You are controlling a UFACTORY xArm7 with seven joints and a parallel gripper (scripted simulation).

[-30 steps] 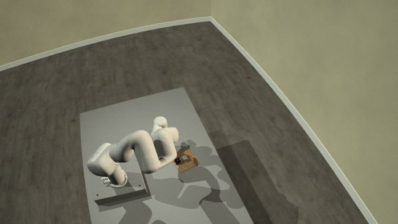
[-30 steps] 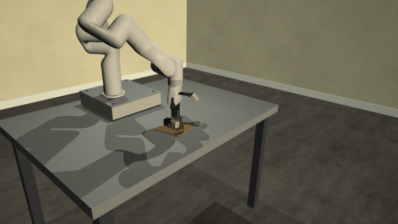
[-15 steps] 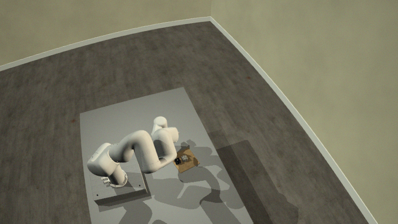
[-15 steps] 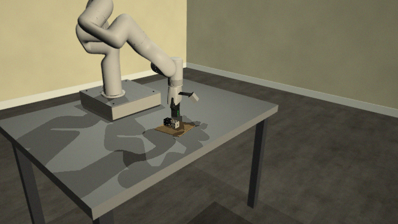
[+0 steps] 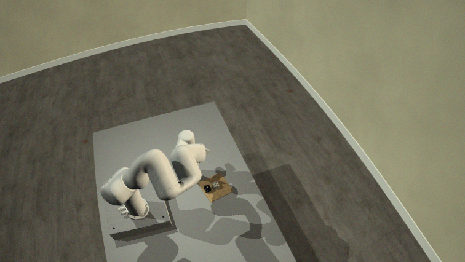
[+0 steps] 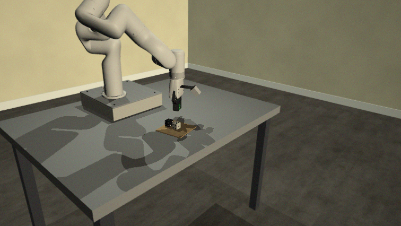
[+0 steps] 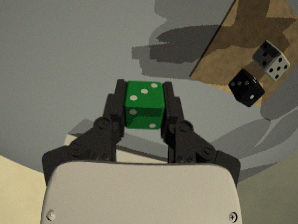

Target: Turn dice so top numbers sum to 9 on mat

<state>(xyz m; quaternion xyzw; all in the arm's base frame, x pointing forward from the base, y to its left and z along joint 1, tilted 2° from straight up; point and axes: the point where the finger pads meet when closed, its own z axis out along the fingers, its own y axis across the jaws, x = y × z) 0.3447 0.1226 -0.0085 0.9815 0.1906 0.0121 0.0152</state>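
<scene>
Now: hand 11 cm to the left of the black die, 5 cm short of it and 4 cm above it. From my hand the other things lie so: green die: 1 cm below; white die: 11 cm to the right, 9 cm ahead, 4 cm below; tan mat: 11 cm to the right, 9 cm ahead, 6 cm below.
</scene>
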